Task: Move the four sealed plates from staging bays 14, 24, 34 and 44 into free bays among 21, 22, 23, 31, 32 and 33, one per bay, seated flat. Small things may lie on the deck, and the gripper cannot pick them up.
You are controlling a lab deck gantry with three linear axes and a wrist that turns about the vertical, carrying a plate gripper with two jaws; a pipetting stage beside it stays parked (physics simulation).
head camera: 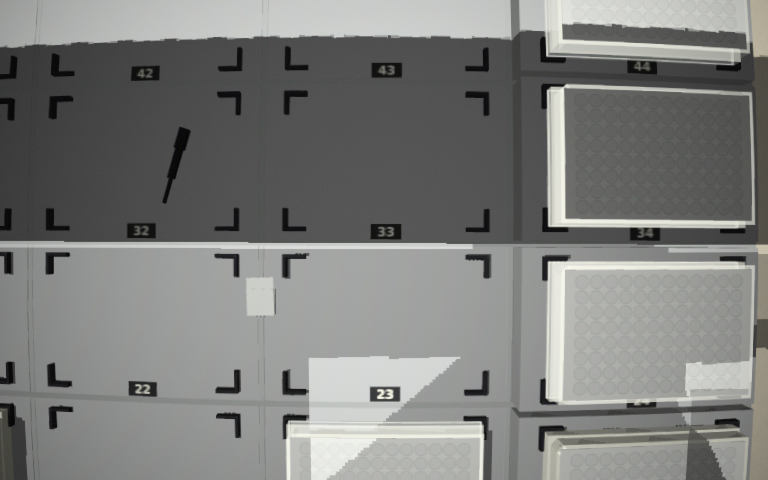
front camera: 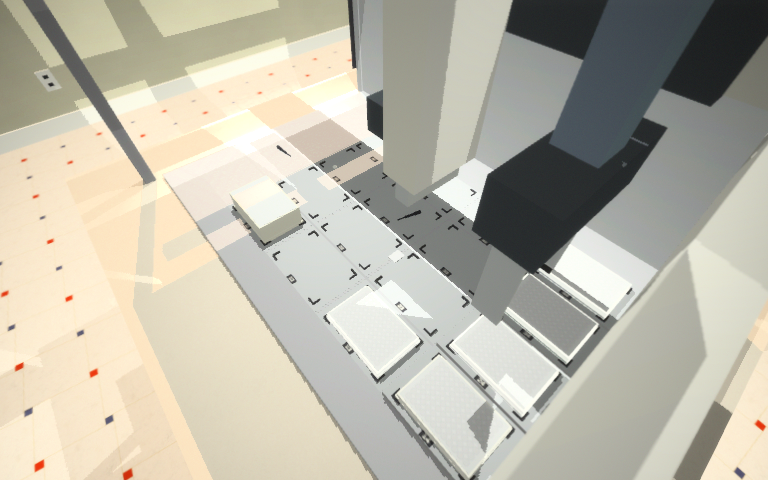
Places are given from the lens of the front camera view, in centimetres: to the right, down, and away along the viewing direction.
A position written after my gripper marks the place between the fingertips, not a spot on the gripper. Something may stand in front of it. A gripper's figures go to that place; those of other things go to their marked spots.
my gripper [front camera: 513, 286]: 15, 6, 42
tall box [front camera: 265, 207]: -22, -6, 67
